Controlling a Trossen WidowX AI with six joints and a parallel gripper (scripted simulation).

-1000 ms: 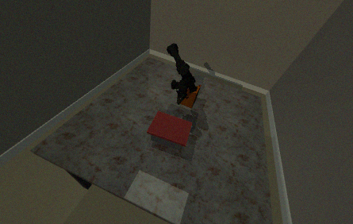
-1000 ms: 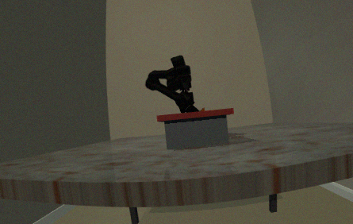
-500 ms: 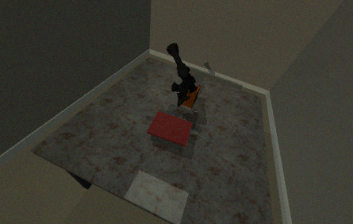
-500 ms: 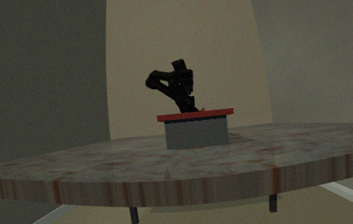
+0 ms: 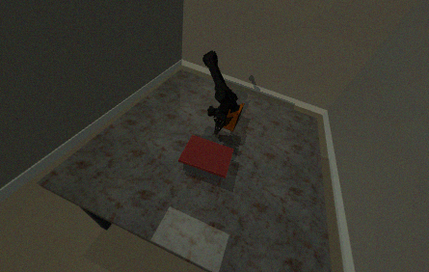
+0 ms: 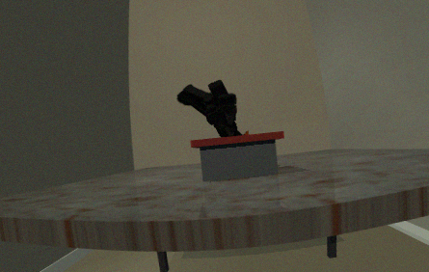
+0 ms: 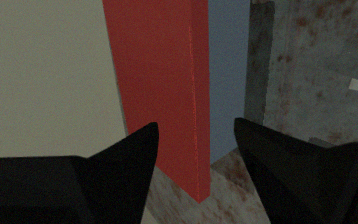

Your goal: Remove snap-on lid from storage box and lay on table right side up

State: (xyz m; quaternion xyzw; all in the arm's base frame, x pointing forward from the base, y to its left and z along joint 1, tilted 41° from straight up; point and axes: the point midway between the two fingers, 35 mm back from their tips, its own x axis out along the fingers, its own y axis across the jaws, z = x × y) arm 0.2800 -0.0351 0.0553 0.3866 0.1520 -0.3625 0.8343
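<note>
The red lid is 120 mm ahead of my gripper tip and 40 mm below it. The rest, counted from my gripper tip: grey-blue storage box: 120 mm ahead, 90 mm below.
</note>
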